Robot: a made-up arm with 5 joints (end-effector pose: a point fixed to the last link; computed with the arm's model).
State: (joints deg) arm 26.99 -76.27 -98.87 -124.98 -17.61
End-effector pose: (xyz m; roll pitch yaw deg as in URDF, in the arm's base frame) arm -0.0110 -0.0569 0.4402 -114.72 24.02 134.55
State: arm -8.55 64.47 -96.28 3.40 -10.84
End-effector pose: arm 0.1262 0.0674 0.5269 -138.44 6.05 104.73
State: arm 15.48 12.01 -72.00 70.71 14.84
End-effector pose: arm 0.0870 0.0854 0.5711 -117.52 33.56 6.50
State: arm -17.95 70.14 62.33 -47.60 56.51
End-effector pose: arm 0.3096 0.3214 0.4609 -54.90 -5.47 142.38
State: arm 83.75 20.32 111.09 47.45 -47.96
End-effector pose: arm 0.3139 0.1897 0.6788 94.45 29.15 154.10
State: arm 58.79 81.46 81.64 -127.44 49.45
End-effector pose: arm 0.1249 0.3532 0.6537 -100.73 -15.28 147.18
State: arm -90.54 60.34 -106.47 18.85 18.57
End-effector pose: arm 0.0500 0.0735 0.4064 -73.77 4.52 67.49
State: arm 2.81 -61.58 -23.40 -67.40 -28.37
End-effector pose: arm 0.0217 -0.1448 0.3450 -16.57 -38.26 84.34
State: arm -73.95 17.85 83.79 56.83 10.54
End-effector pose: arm -0.0656 0.1991 0.1557 -42.76 -70.34 -81.86
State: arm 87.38 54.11 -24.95 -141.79 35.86
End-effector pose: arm -0.0801 0.2683 0.7078 -93.02 40.90 -106.04
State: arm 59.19 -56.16 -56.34 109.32 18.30
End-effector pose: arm 0.1117 -0.0027 0.5215 -150.05 69.74 -94.31
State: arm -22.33 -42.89 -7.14 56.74 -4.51
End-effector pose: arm 0.1342 -0.0539 0.3152 82.18 7.46 148.52
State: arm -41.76 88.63 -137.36 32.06 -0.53
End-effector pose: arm 0.0947 0.1497 0.3840 -126.10 -51.03 82.88
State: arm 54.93 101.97 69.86 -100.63 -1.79
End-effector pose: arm 0.0209 0.4067 0.6844 -42.98 18.94 -167.52
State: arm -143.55 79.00 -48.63 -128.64 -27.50
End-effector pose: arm 0.0706 0.2620 0.2167 146.53 -36.68 -128.52
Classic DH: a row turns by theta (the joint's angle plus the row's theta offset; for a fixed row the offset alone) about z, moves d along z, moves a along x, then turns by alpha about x. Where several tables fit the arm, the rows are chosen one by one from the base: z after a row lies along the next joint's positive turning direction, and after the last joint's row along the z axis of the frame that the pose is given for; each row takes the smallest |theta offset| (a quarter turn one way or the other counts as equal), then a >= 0, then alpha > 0; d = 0 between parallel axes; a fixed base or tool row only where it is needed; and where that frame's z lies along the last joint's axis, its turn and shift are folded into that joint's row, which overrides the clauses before.
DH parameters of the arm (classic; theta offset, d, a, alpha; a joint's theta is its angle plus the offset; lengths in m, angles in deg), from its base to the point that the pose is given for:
base (fixed): 0 0.4806 0.0345 90
joint 1: -14.25 -0.1486 -0.0392 -43.99
joint 2: 8.89 -0.1152 0.1639 -127.72
joint 3: 85.75 -0.1538 -0.0503 -78.55
joint 4: 9.08 -0.154 -0.0276 -95.8
joint 5: -65.63 0.0501 0.0024 94.92
tool (fixed): -51.37 0.0239 0 0

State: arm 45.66 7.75 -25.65 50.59 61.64
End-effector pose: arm 0.1452 0.0739 0.6635 -169.58 22.14 6.07
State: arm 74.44 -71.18 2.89 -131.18 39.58
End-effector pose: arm 0.2305 -0.0767 0.3284 140.16 -58.81 -172.77
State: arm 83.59 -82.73 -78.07 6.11 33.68
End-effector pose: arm -0.0156 -0.0154 0.3919 -113.66 -8.24 3.02
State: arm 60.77 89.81 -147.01 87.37 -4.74
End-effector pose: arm 0.1036 0.1767 0.5104 166.42 -31.92 151.75
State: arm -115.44 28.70 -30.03 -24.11 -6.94
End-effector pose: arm 0.0164 0.0815 0.2320 42.32 -47.02 85.85
